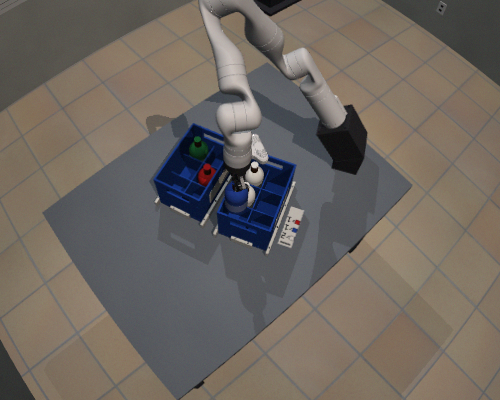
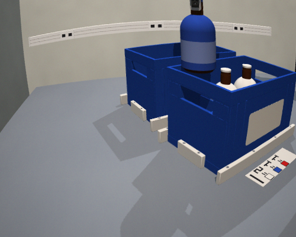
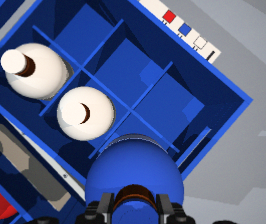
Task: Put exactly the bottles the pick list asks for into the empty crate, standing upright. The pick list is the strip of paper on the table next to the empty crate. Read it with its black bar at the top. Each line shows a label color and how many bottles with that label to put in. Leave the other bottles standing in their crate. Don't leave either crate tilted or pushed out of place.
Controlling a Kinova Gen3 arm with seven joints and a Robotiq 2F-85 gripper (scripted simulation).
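Right now the blue-label bottle is 70 mm below my hand. Also, from my hand: white bottle 160 mm behind, 70 mm to the right, 240 mm below; then pick list 150 mm behind, 140 mm to the left, 320 mm below; then red-label bottle 30 mm behind, 180 mm to the right, 240 mm below.
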